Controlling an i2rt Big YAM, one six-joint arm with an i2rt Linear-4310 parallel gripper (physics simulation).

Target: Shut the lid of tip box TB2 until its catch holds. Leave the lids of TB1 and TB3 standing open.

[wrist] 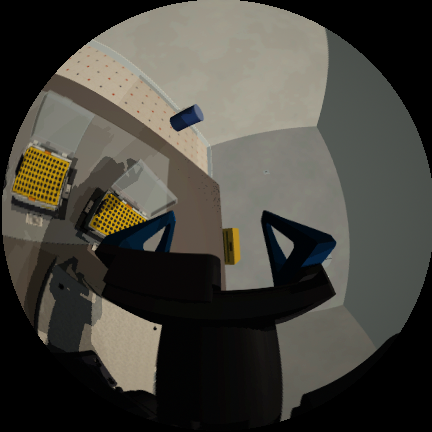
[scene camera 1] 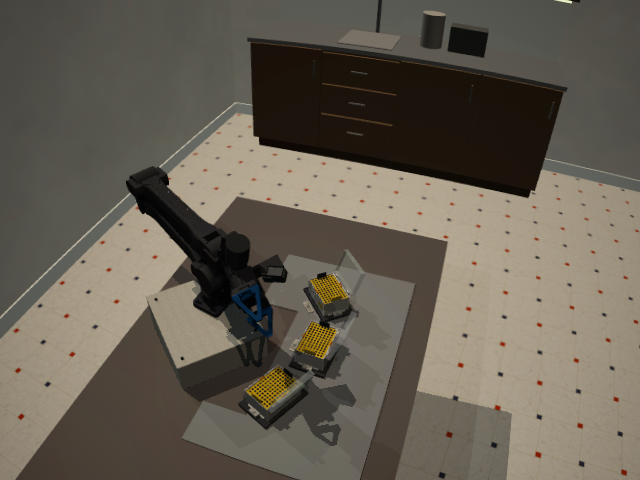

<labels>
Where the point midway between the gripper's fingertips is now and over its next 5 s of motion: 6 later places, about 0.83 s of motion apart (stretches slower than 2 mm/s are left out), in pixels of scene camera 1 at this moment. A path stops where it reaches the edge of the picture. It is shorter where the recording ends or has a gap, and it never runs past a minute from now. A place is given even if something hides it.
My gripper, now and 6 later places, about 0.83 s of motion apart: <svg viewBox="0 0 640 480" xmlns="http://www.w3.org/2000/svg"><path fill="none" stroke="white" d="M265 329L261 344L257 346L250 347L245 345L237 331L245 305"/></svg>
</labels>
